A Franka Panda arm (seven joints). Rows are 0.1 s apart.
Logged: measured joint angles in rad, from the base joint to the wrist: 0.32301 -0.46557 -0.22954 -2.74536 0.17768 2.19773 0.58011; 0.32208 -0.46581 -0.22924 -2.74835 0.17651 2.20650 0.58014; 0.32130 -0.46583 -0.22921 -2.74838 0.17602 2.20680 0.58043; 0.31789 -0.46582 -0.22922 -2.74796 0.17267 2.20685 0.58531; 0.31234 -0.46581 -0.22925 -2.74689 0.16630 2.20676 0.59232; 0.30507 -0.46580 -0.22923 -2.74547 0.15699 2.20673 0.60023; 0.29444 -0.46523 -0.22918 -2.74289 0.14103 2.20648 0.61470; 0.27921 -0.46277 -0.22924 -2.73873 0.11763 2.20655 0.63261; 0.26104 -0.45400 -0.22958 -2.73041 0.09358 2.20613 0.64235
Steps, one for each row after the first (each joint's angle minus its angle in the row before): -0.00093 -0.00024 0.00030 -0.00299 -0.00117 0.00877 0.00003; -0.00078 -0.00002 0.00003 -0.00003 -0.00049 0.00030 0.00029; -0.00341 0.00001 -0.00001 0.00042 -0.00335 0.00005 0.00488; -0.00555 0.00001 -0.00003 0.00107 -0.00637 -0.00009 0.00701; -0.00727 0.00001 0.00002 0.00142 -0.00931 -0.00003 0.00791; -0.01063 0.00057 0.00005 0.00258 -0.01596 -0.00025 0.01447; -0.01523 0.00246 -0.00006 0.00416 -0.02340 0.00007 0.01791; -0.01817 0.00877 -0.00034 0.00832 -0.02405 -0.00042 0.00974
